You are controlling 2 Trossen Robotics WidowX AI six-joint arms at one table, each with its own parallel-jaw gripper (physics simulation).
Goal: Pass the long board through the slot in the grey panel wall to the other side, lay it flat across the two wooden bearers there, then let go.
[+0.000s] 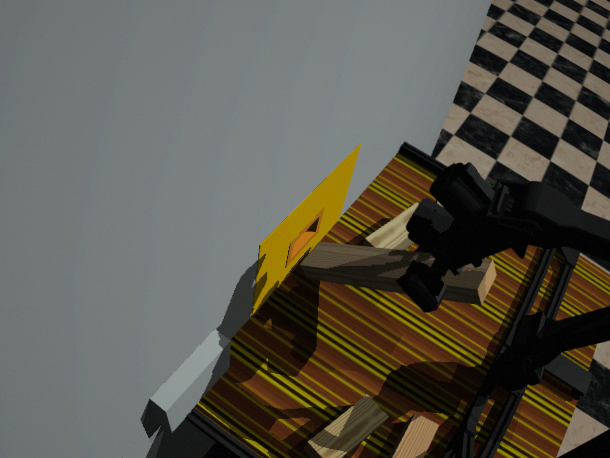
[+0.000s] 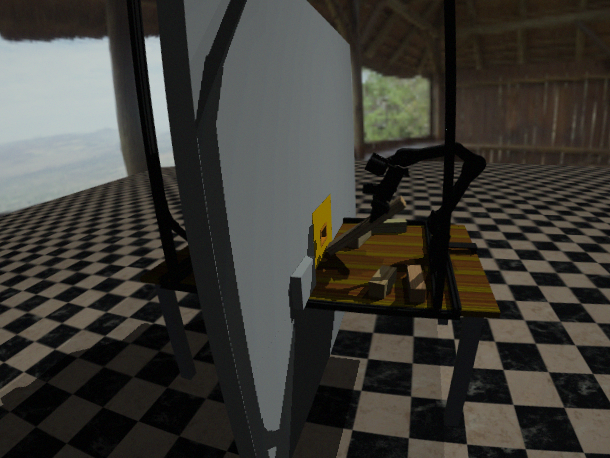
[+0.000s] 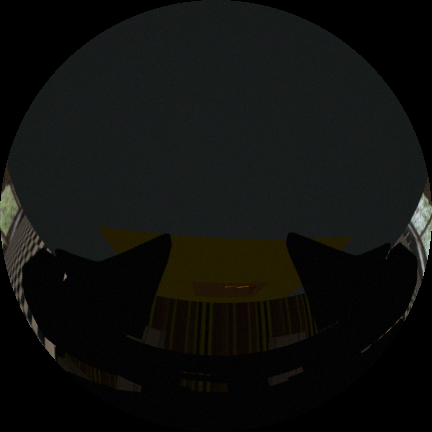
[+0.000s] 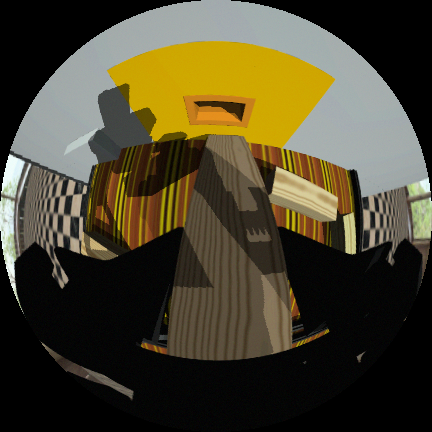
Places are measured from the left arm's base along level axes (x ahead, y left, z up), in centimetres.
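Pixels of known places: left gripper, fingertip midpoint: (image 3: 230, 239); right gripper, fingertip midpoint: (image 1: 407, 267) (image 2: 370, 219) (image 4: 230, 232); right arm's base at its link origin: (image 1: 510, 374).
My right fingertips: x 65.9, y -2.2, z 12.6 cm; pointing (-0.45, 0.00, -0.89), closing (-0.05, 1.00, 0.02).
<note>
Ahead of a thing's pixels: the offset from my right fingertips to its top centre. "*": to the spot under its first point. Level surfaces: height alone.
The long board (image 1: 360, 262) (image 2: 345, 241) (image 4: 230, 310) is held by my right gripper (image 1: 440, 272) (image 2: 380, 209) (image 4: 230, 232), which is shut on it. The board slopes down toward the grey panel wall (image 1: 175, 125) (image 2: 280, 150); its far end is close to the wall, below the orange-rimmed slot {* dx -17.7, dy -1.7, dz -8.2 cm} (image 1: 301, 245) (image 4: 191, 111) (image 3: 200, 289) in the yellow patch (image 1: 340, 185) (image 2: 321, 210). My left gripper (image 3: 230, 239) is open and empty, facing the wall's other side. Two pale wooden pieces {* dx -31.6, dy +9.8, dz -10.7 cm} (image 3: 154, 336) {* dx -32.6, dy -12.5, dz -10.7 cm} (image 3: 287, 340), apparently the bearers, lie there, dim and partly hidden by the gripper.
Wooden blocks {dx -6.2, dy +14.8, dz -9.5 cm} (image 1: 392, 227) {dx +6.6, dy -23.6, dz -9.8 cm} (image 1: 350, 425) {* dx +15.9, dy -18.3, dz -10.1 cm} (image 1: 417, 435) lie on the striped table {dz -14.5 cm} (image 1: 380, 340) on the board's side; one is close beside the board. A light grey block {* dx -16.1, dy -32.3, dz -4.4 cm} (image 1: 190, 370) (image 2: 302, 285) juts from the wall near the table edge. Dark posts (image 2: 450, 75) rise beside the table.
</note>
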